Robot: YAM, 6 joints.
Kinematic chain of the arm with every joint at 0, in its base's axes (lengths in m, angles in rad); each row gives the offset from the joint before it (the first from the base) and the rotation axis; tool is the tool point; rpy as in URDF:
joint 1: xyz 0 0 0.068 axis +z
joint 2: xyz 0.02 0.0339 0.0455 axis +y
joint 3: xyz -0.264 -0.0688 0 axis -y
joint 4: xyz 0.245 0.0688 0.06 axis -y
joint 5: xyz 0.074 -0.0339 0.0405 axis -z
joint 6: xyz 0.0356 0 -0.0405 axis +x
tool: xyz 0 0 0 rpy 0 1.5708 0
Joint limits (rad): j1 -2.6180..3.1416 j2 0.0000..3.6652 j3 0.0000..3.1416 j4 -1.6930..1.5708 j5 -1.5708..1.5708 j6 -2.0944..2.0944
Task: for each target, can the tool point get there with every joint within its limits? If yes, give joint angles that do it. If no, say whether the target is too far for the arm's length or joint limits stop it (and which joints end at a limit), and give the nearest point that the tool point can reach.
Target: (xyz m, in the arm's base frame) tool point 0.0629 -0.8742 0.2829
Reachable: no: too far | nearest point 0.0455 -0.6323 0.2349 | short by 0.247 m
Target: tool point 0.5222 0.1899 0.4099
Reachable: yes | joints 0.3468 2.4808 2.4921 0.7012 -0.0313 -0.2516
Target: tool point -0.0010 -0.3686 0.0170
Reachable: yes | joints -1.6405 2.3731 0.8234 1.1766 -0.7674 0.5757
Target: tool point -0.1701 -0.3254 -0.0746
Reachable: yes | joints -1.9759 2.9109 1.8148 -1.3952 0.9103 1.0214
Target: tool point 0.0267 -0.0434 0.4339
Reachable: yes | joints -0.6072 0.6922 1.4196 -1.2992 0.6100 -1.2252
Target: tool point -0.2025 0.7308 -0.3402
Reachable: no: too far | nearest point -0.1481 0.5345 -0.2116 | short by 0.241 m
